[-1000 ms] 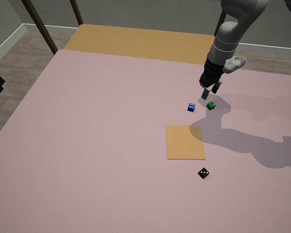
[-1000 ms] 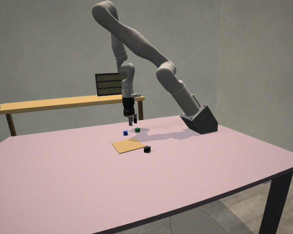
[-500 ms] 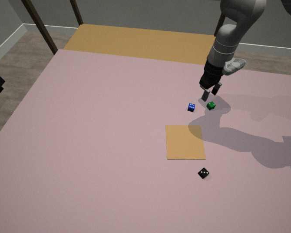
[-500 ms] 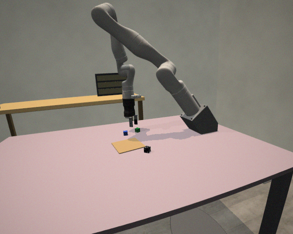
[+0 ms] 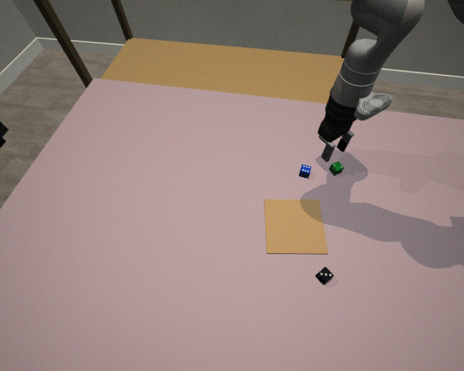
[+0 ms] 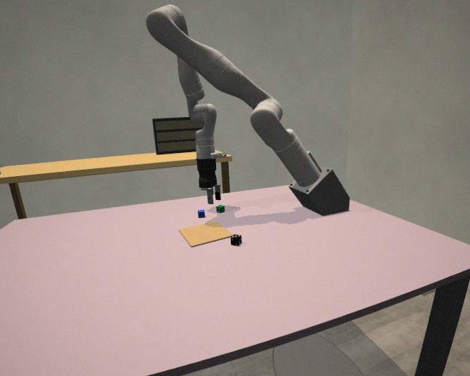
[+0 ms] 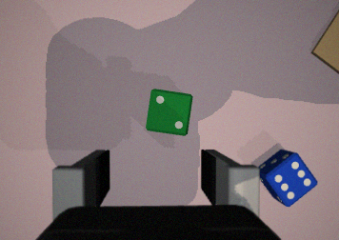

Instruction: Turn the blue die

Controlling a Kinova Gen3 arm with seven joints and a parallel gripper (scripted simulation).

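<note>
The green die is 10 mm behind my hand, 30 mm to the left of it and 40 mm below it. From my hand the other things lie so: blue die (70 mm ahead, 50 mm to the left, 40 mm below); then tan mat (100 mm ahead, 200 mm to the left, 50 mm below); then black die (30 mm ahead, 320 mm to the left, 40 mm below).
</note>
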